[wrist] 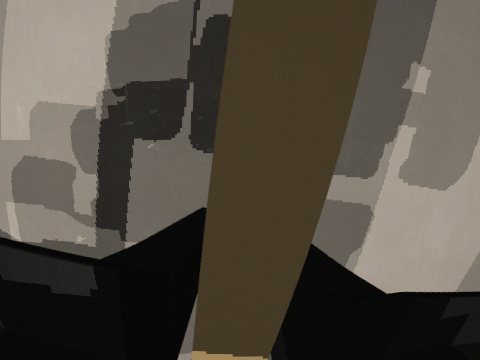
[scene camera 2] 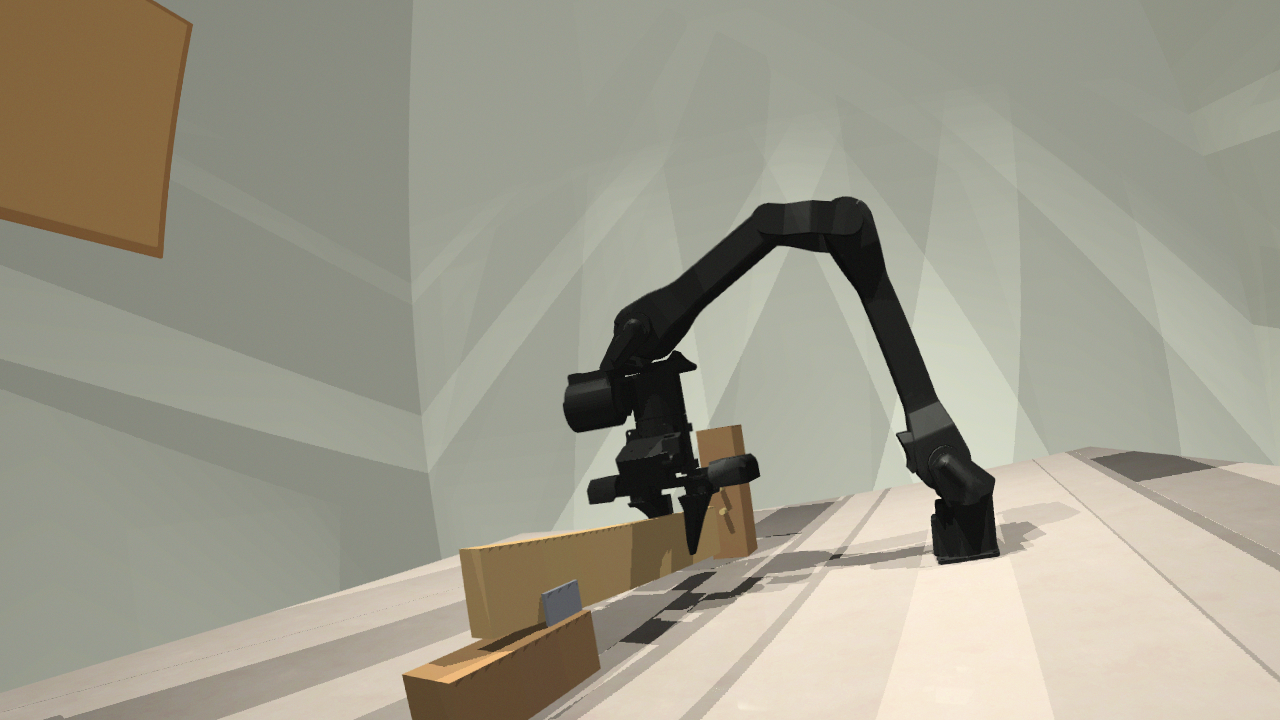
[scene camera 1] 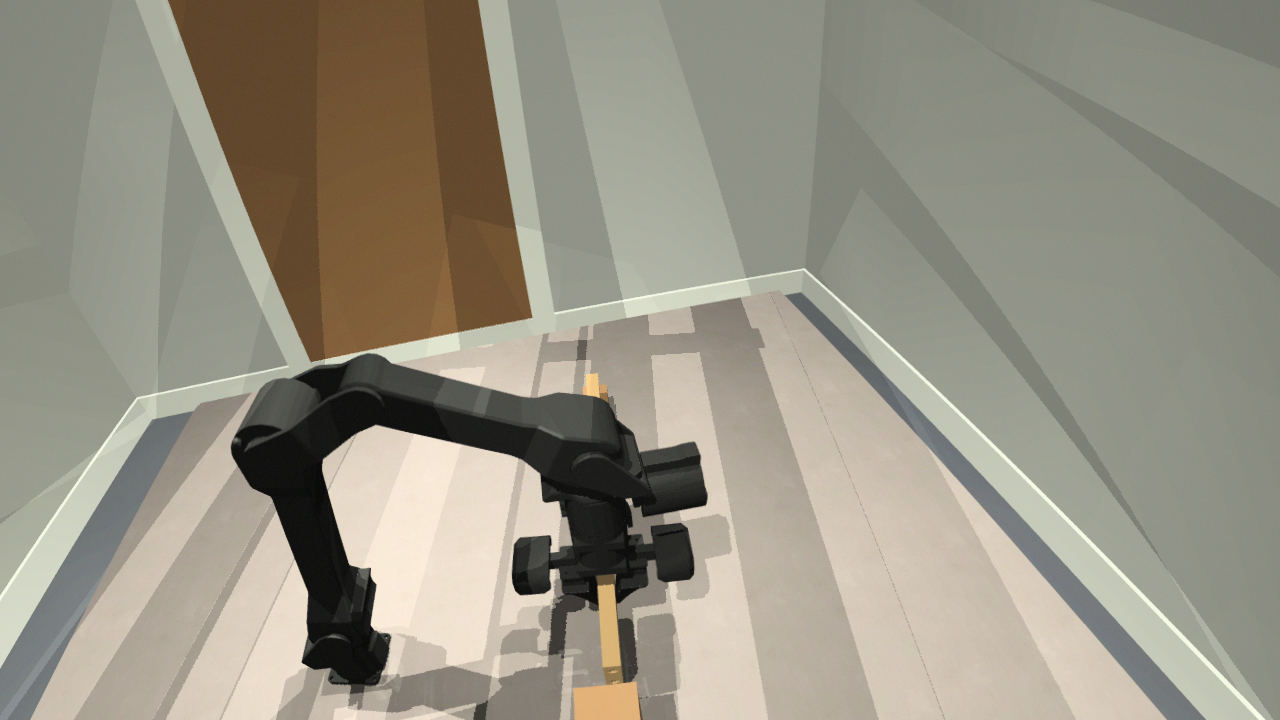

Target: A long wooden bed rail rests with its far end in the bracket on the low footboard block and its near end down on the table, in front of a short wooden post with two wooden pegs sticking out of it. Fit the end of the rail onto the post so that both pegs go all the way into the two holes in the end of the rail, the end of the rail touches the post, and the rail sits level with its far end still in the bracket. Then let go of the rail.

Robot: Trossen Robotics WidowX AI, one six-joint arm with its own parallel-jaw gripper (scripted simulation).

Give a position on a wooden rail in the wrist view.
At 289,81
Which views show the wooden rail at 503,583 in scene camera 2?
The wrist view, scene camera 2 and scene camera 1: all of them.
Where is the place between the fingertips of my gripper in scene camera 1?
608,600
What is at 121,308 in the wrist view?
My gripper.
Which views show my gripper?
The wrist view, scene camera 2 and scene camera 1: all of them.
